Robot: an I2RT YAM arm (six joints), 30 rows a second.
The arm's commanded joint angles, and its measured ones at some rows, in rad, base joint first. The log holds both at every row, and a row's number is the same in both.
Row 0, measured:
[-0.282, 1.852, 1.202, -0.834, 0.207, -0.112]
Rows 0 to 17, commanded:
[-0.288, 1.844, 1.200, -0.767, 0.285, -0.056]
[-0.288, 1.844, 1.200, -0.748, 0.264, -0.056]
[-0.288, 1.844, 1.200, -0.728, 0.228, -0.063]
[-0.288, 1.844, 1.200, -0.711, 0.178, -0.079]
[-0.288, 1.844, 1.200, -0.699, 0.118, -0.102]
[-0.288, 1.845, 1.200, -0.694, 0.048, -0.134]
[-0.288, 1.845, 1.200, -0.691, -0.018, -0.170]
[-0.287, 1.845, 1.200, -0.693, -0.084, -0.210]
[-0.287, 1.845, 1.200, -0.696, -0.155, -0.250]
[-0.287, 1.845, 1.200, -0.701, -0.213, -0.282]
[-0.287, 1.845, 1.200, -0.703, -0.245, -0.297]
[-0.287, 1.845, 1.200, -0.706, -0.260, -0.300]
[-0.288, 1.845, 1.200, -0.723, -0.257, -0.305]
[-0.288, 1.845, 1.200, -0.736, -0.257, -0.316]
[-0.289, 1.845, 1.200, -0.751, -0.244, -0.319]
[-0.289, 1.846, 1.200, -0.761, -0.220, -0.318]
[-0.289, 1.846, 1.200, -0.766, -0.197, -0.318]
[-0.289, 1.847, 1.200, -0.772, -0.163, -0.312]
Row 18, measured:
[-0.282, 1.852, 1.201, -0.756, -0.170, -0.276]
